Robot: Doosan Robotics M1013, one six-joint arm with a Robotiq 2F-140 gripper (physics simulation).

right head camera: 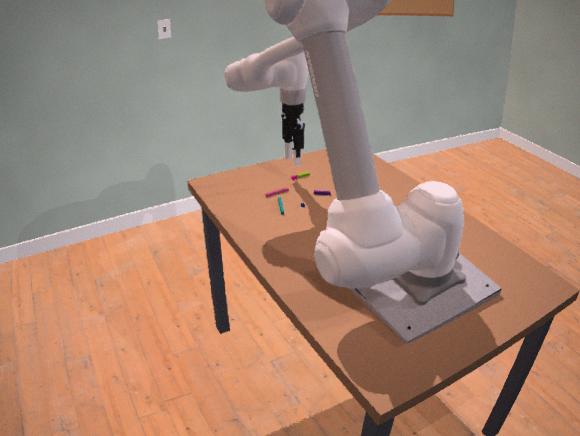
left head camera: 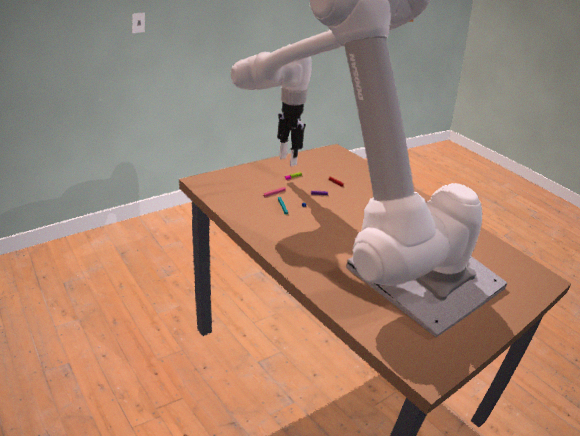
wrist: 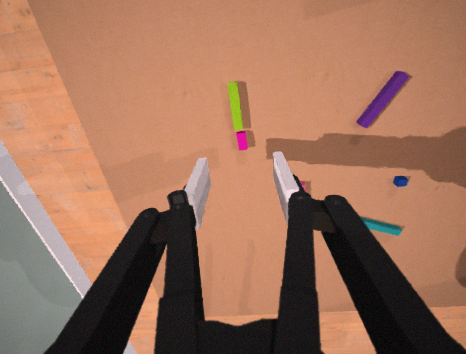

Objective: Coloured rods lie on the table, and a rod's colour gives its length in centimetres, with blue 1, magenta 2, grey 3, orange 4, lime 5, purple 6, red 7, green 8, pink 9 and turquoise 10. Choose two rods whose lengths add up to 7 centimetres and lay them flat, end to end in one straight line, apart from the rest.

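Places are measured from the arm's base along level axes (x back, y right, z up), in metres.
Where they show: gripper, between the fingertips: [right head camera: 292, 161] [left head camera: 287, 161] [wrist: 240, 168]; arm's base, origin of its link: [right head camera: 423, 274] [left head camera: 437, 271].
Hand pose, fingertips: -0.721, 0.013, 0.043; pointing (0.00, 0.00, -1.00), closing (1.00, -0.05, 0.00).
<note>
Things, the pixels of their centre, and the offset from my fingertips, as dx, dy, dz.
- lime rod, middle of its body: [wrist: 235, 106] [right head camera: 303, 175] [left head camera: 296, 175] +0.001, +0.045, -0.065
- short magenta rod, middle of its body: [wrist: 242, 140] [right head camera: 294, 177] [left head camera: 288, 177] +0.002, +0.006, -0.065
- pink rod, middle of its body: [left head camera: 274, 192] [right head camera: 276, 192] +0.071, -0.107, -0.065
- purple rod, middle of its body: [wrist: 380, 100] [right head camera: 322, 192] [left head camera: 319, 193] +0.155, +0.028, -0.065
- turquoise rod, middle of its body: [wrist: 366, 223] [left head camera: 282, 205] [right head camera: 281, 205] +0.161, -0.141, -0.065
- blue piece, middle of its body: [wrist: 400, 181] [right head camera: 302, 204] [left head camera: 304, 204] +0.195, -0.076, -0.065
- red rod, middle of its body: [left head camera: 336, 181] +0.116, +0.145, -0.065
A lime rod [left head camera: 296, 175] [right head camera: 303, 175] [wrist: 235, 106] and a short magenta rod [left head camera: 288, 177] [right head camera: 294, 177] [wrist: 242, 141] lie flat, end to end and nearly in one line. In the wrist view a very thin gap and a slight sideways offset seem to show at their joint. My gripper [left head camera: 288, 160] [right head camera: 293, 160] [wrist: 240, 168] is partly open and empty, pointing down above the table near this pair. In the wrist view the magenta rod shows just beyond the fingertips.
A pink rod [left head camera: 274, 192] [right head camera: 277, 192], purple rod [left head camera: 319, 193] [right head camera: 322, 193] [wrist: 383, 99], turquoise rod [left head camera: 283, 205] [right head camera: 281, 205] [wrist: 382, 226], blue piece [left head camera: 304, 205] [right head camera: 302, 205] [wrist: 400, 181] and red rod [left head camera: 336, 181] lie apart from the pair. A finger hides most of the pink rod in the wrist view.
</note>
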